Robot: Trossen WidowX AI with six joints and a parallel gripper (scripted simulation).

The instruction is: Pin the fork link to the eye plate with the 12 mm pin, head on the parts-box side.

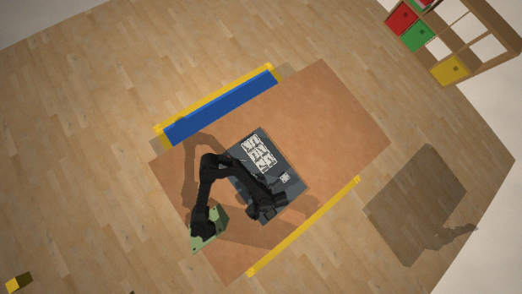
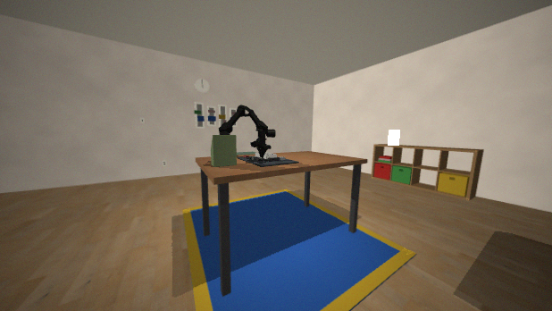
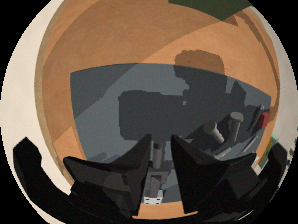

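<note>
Right now the grey pin is 10 mm ahead of my hand, 90 mm to the left of it and 60 mm below it. The rest, counted from my hand: grey mat: 90 mm ahead, 110 mm to the left, 70 mm below; pale block: 190 mm ahead, 10 mm to the left, 50 mm below; white parts box: 140 mm ahead, 210 mm to the left, 60 mm below.
</note>
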